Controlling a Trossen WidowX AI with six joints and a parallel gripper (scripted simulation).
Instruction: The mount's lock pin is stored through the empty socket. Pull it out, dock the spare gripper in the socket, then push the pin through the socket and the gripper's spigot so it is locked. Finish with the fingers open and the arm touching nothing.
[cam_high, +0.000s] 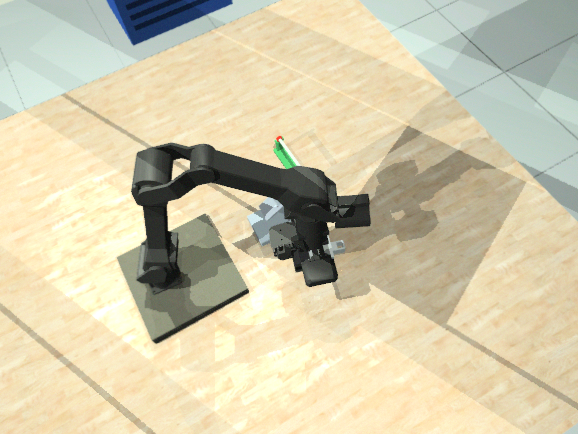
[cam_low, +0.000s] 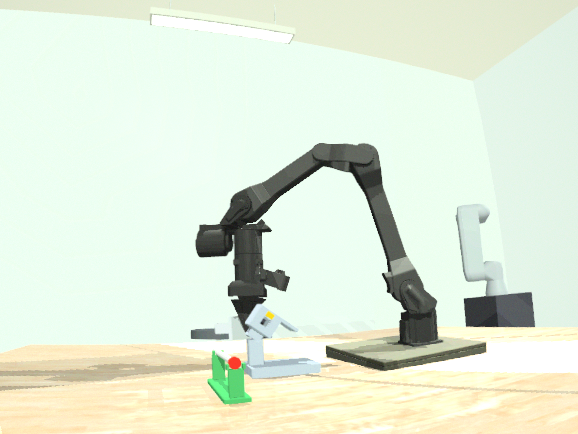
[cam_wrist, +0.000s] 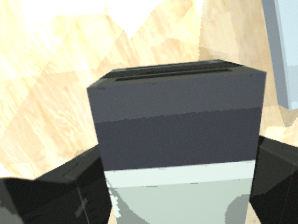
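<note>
The mount is 130 mm to the left of my gripper tip and 10 mm behind it. From my gripper tip the other things lie so: spare gripper: 20 mm above, 10 mm ahead; green cradle: 250 mm to the left, 70 mm ahead, 30 mm below.
</note>
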